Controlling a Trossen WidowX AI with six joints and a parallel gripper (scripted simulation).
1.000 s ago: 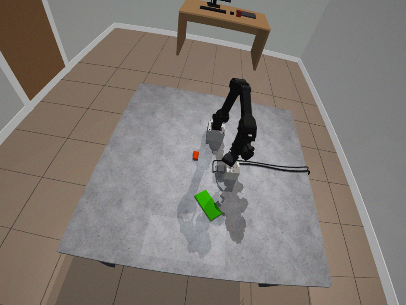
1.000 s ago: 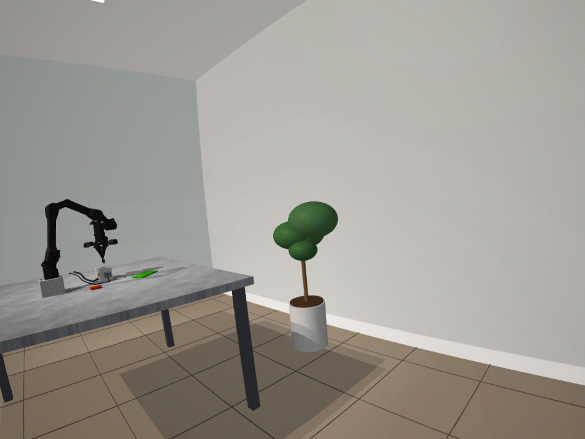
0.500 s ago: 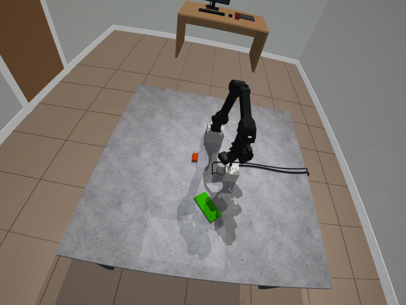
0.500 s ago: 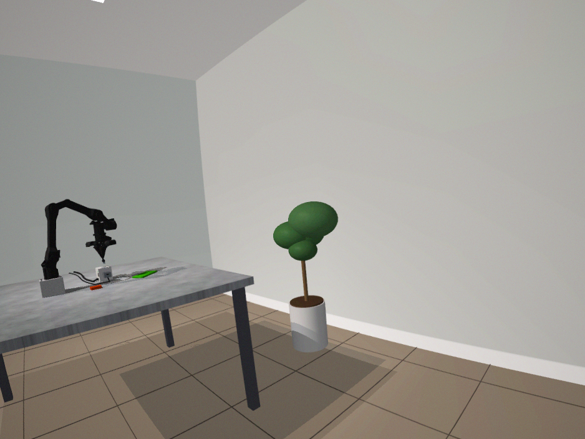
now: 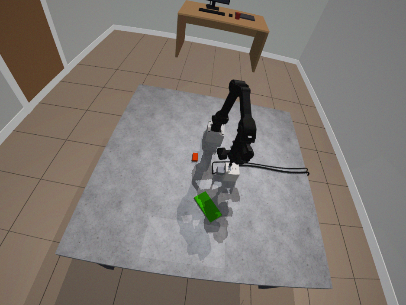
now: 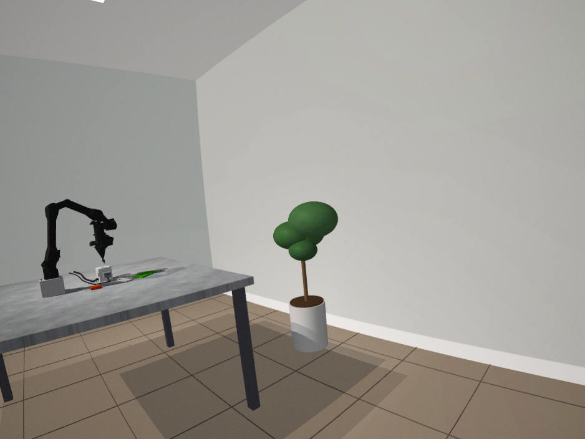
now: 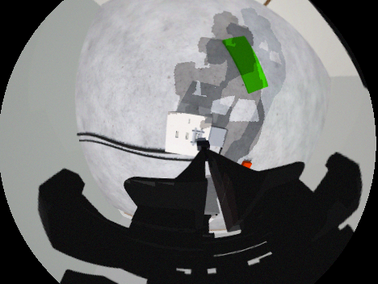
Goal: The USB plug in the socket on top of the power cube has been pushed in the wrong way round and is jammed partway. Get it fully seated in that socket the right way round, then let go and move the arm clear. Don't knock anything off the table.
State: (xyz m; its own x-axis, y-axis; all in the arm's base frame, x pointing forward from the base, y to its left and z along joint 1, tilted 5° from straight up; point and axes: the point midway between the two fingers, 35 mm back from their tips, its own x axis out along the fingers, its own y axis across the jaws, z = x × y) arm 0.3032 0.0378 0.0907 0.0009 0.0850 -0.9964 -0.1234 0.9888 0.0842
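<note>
Now: the USB plug 1 cm below my gripper tip. Round my gripper tip: green slab 20 cm ahead, 13 cm below, 12 cm to the right; small orange block 18 cm to the right, 13 cm below, 12 cm behind.
</note>
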